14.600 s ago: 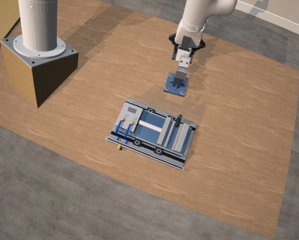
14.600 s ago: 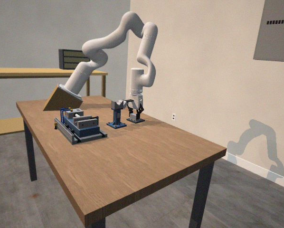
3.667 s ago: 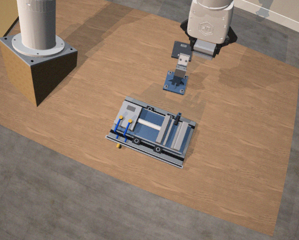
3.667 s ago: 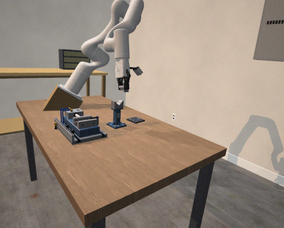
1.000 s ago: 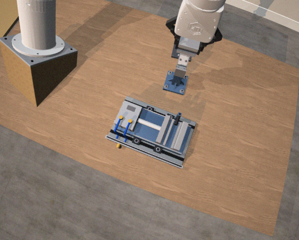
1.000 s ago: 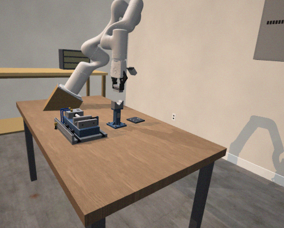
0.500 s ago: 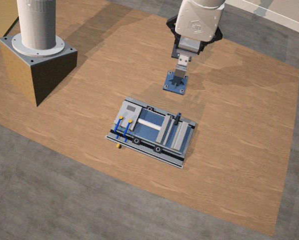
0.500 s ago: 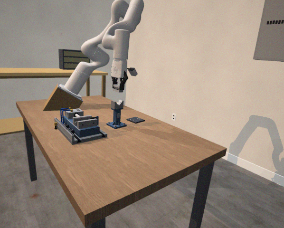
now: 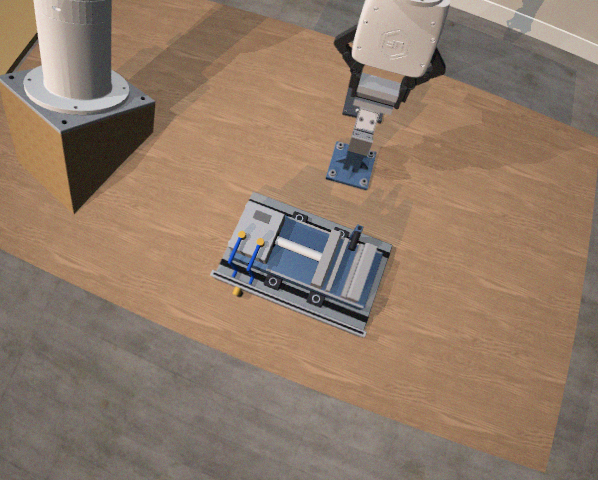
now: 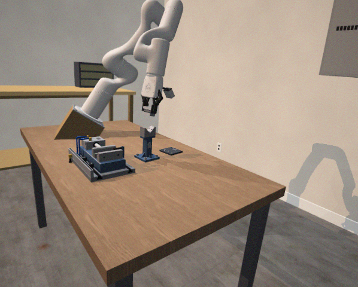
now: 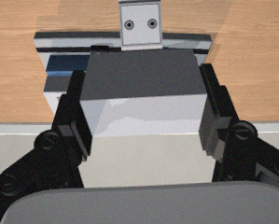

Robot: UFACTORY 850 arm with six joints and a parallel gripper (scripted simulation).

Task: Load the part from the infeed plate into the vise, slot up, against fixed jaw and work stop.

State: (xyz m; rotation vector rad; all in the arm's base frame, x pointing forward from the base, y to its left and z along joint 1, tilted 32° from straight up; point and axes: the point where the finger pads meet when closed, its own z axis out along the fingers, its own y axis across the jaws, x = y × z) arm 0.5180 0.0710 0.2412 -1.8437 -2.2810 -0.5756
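The part is 10 mm to the right of my hand and 10 mm below it. Round my hand: work stop: 80 mm ahead, 180 mm to the right, 160 mm below; then V-block post: 190 mm below; then moving jaw: 60 mm ahead, 230 mm to the right, 170 mm below.
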